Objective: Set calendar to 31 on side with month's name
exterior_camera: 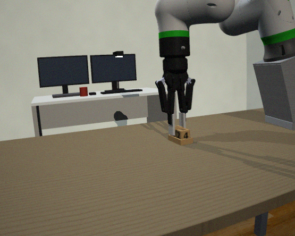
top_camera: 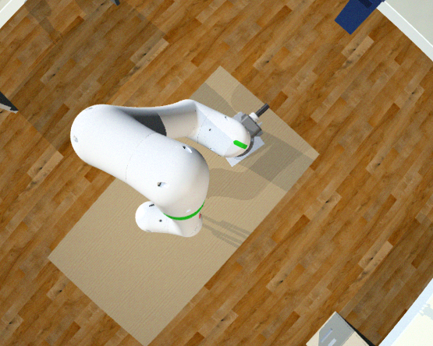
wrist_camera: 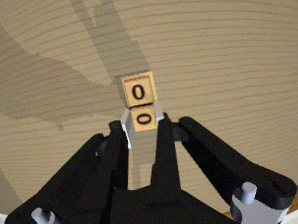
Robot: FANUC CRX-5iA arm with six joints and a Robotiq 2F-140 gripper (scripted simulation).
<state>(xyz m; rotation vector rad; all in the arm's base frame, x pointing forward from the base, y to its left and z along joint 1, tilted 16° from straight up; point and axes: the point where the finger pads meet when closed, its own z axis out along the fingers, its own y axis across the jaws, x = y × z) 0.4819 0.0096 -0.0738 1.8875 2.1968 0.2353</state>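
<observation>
Right now the wooden number cube is 30 mm below my hand. Round my hand: small wooden tray 40 mm below, 20 mm to the left.
</observation>
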